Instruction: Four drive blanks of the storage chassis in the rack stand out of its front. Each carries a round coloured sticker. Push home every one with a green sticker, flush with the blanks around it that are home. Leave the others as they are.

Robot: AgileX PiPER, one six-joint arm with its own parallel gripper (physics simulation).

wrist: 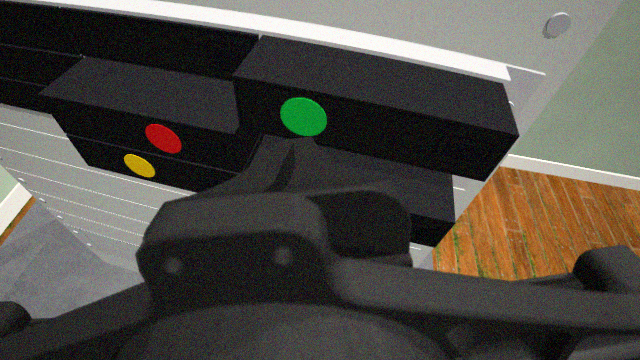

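Note:
A black drive blank with a green sticker [303, 116] stands out at the upper right of the chassis. Left of it, a blank with a red sticker [163, 138] stands out, and directly below that one a blank with a yellow sticker [139, 165] stands out too. A lower right blank [432, 202] also stands out under the green one; its sticker is hidden behind my gripper. My gripper [299, 160] is shut and empty, its tips just below the green sticker in the view. Whether they touch the blank's face cannot be told.
Dark blanks [135, 35] at the upper left sit farther back under the chassis's white top edge [375, 44]. Grey panels [100, 185] with thin light seams lie below. A round grey knob [557, 25] is at the upper right. Wooden floor [550, 225] shows at the right.

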